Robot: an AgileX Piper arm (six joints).
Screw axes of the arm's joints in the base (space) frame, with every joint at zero. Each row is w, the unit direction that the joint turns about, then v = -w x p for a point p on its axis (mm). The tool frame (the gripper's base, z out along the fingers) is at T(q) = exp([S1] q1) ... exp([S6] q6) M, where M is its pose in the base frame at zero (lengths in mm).
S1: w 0 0 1 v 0.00 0.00 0.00
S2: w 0 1 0 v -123.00 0.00 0.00
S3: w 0 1 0 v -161.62 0.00 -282.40
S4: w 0.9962 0 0.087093 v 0.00 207.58 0.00
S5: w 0 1 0 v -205.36 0.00 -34.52
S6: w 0.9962 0 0.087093 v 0.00 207.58 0.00
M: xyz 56.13 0.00 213.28 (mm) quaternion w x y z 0.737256 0 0.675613 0
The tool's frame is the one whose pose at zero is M.
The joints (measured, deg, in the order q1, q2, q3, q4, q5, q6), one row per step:
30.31, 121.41, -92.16, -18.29, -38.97, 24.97
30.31, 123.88, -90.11, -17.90, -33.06, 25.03
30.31, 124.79, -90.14, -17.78, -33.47, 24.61
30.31, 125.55, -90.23, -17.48, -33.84, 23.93
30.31, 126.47, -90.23, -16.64, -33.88, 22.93
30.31, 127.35, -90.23, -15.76, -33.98, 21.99
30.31, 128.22, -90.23, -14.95, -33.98, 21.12
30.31, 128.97, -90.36, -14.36, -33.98, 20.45
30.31, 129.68, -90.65, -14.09, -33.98, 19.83
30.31, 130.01, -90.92, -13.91, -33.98, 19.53
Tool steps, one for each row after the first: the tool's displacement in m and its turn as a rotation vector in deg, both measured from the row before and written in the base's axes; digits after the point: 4 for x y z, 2 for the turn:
0.0055, 0.0001, -0.0422, -5.48, 8.55, -1.81
0.0015, 0.0010, -0.0073, -0.43, 0.24, 0.03
0.0014, 0.0007, -0.0057, -0.41, 0.00, -0.08
0.0018, 0.0003, -0.0080, -0.59, 0.49, -0.45
0.0017, 0.0001, -0.0076, -0.46, 0.47, -0.46
0.0015, 0.0001, -0.0077, -0.53, 0.55, -0.44
0.0014, 0.0002, -0.0060, -0.41, 0.37, -0.32
0.0014, 0.0006, -0.0048, -0.51, 0.09, -0.14
0.0009, 0.0004, -0.0015, -0.14, -0.06, -0.10

